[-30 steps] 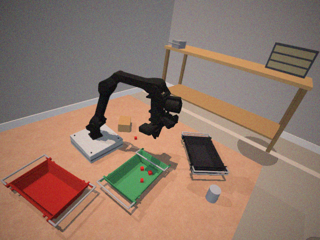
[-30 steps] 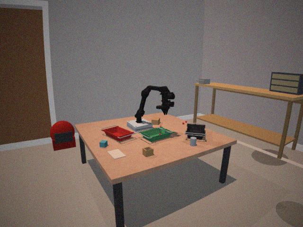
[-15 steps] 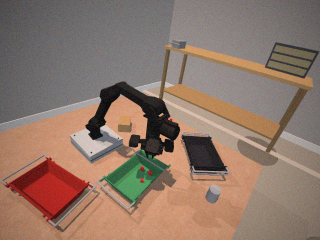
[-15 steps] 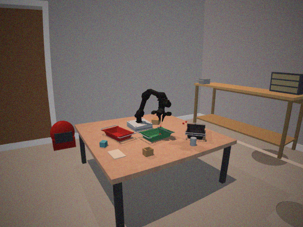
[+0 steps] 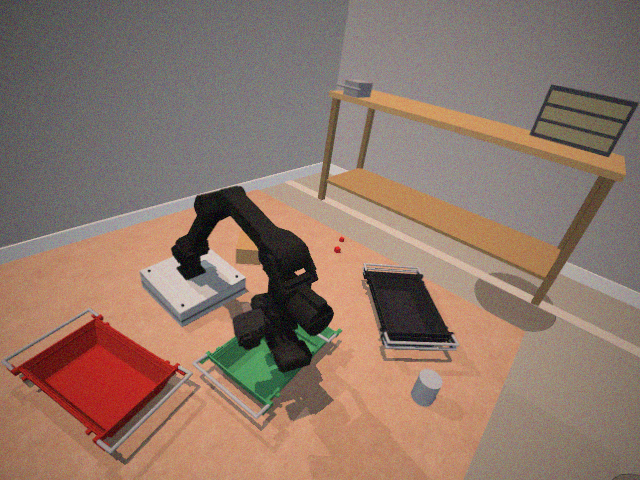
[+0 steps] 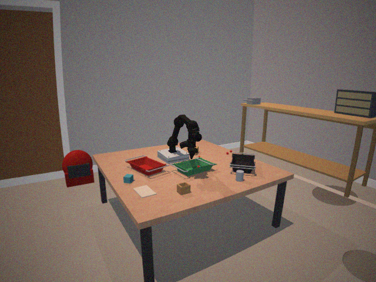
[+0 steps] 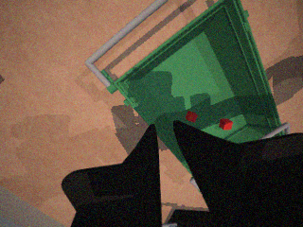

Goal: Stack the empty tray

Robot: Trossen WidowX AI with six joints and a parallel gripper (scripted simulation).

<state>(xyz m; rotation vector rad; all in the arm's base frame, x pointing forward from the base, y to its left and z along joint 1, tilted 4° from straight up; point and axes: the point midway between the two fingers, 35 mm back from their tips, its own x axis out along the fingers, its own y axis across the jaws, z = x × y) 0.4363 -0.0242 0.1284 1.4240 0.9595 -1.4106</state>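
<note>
The red tray lies 280 mm to the right of my gripper tip, 240 mm behind it and 90 mm below it. The rest, counted from my gripper tip: grey cylinder (280 mm to the left, 240 mm ahead, 100 mm below); white card (400 mm to the right, 130 mm below, 130 mm ahead); teal cube (460 mm to the right, 110 mm below, 70 mm behind).
</note>
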